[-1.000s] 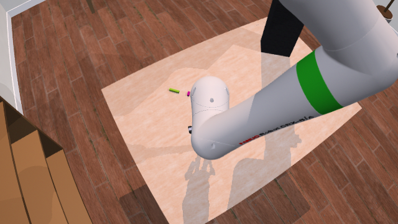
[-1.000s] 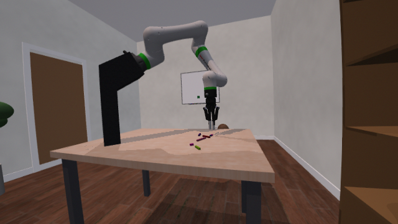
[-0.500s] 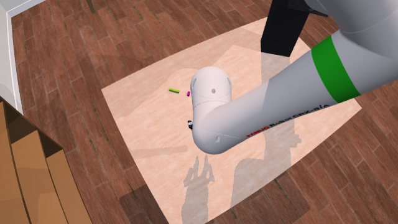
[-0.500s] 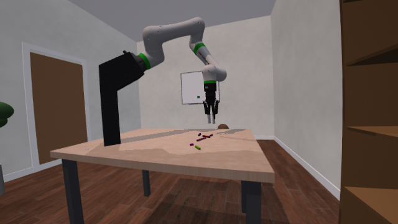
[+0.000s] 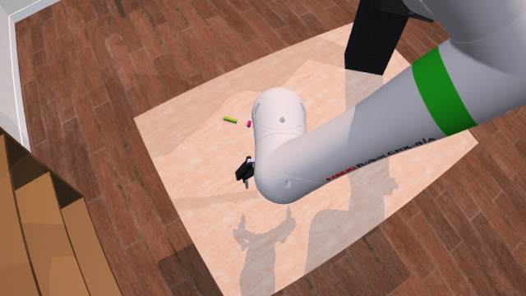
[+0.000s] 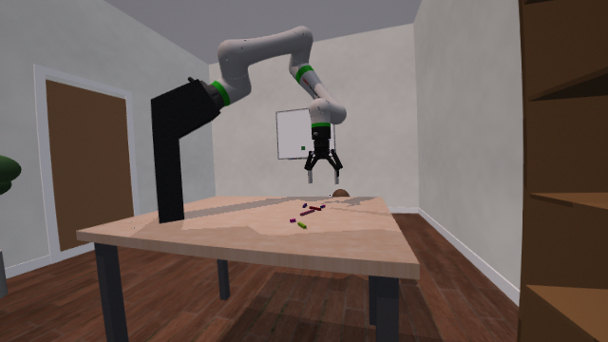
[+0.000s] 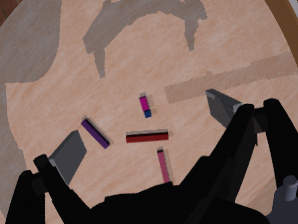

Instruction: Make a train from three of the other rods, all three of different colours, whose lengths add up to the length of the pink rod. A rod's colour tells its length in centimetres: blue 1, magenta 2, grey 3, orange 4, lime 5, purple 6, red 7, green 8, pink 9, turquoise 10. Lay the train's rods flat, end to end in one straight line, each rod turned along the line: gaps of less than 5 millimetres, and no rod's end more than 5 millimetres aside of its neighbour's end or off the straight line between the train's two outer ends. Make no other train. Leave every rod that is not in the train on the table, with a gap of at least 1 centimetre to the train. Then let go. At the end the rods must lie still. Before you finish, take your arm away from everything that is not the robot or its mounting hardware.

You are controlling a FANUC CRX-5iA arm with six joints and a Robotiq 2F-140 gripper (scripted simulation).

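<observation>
My hand is 10 cm past the purple rod, 1 cm to the left of it and 12 cm above it. Round my hand: red rod (3 cm behind, 6 cm to the right, 12 cm below); blue rod (2 cm to the right, 12 cm below); pink rod (3 cm behind, 13 cm to the right, 12 cm below).
</observation>
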